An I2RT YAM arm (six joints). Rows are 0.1 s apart.
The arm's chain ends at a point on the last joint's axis. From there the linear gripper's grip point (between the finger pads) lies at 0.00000 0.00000 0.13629 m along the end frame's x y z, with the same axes.
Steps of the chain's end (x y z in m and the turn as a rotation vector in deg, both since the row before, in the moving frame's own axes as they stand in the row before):
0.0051 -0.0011 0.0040 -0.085 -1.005 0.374
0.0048 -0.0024 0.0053 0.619 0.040 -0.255
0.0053 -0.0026 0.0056 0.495 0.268 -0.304
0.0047 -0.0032 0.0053 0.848 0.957 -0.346
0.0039 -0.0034 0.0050 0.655 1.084 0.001
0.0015 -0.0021 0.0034 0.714 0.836 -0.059
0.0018 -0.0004 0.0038 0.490 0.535 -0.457
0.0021 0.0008 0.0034 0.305 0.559 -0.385
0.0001 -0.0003 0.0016 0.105 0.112 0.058
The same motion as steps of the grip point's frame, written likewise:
0.0027 -0.0009 0.0040 -0.085 -1.005 0.374
0.0049 -0.0039 0.0053 0.619 0.040 -0.255
0.0059 -0.0038 0.0056 0.495 0.268 -0.304
0.0070 -0.0052 0.0053 0.848 0.957 -0.346
0.0065 -0.0050 0.0050 0.655 1.084 0.001
0.0035 -0.0038 0.0034 0.714 0.836 -0.059
0.0031 -0.0016 0.0038 0.490 0.535 -0.457
0.0034 0.0001 0.0034 0.305 0.559 -0.385
0.0004 -0.0005 0.0016 0.105 0.112 0.058

